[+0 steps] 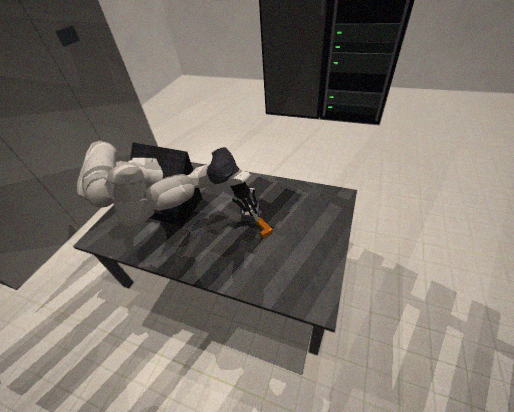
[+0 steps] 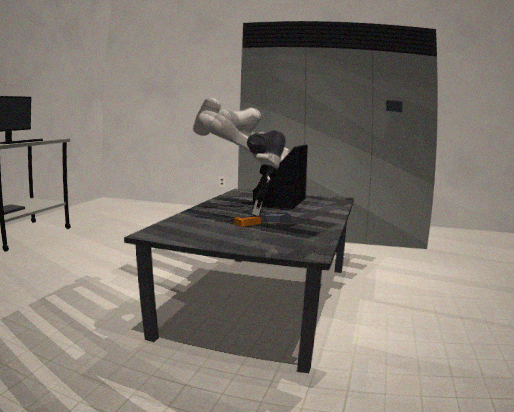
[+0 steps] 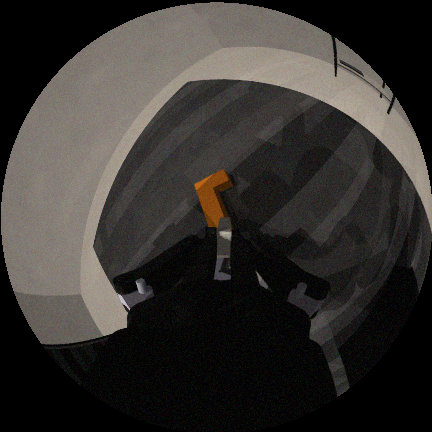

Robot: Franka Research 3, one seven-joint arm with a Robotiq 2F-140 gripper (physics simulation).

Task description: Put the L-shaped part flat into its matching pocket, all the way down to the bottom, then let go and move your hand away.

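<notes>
The orange L-shaped part (image 1: 265, 228) (image 2: 247, 221) (image 3: 210, 197) lies flat on the dark table (image 1: 296, 286) (image 2: 214, 241). My gripper (image 1: 251, 217) (image 2: 257, 212) (image 3: 224, 226) is shut with nothing between its fingers. Its tips stand low over the table at the near end of the part's long leg, and the part lies just beyond them. A low grey plate (image 2: 277, 217) lies on the table right beside the part. I cannot make out its pocket.
A black wedge-shaped block (image 1: 169, 161) (image 2: 292, 180) stands on the table behind the arm. A dark server rack (image 1: 337, 61) stands on the floor beyond the table. A large grey cabinet (image 2: 337, 123) is at the back wall. A thin metal frame (image 2: 65, 184) stands far left.
</notes>
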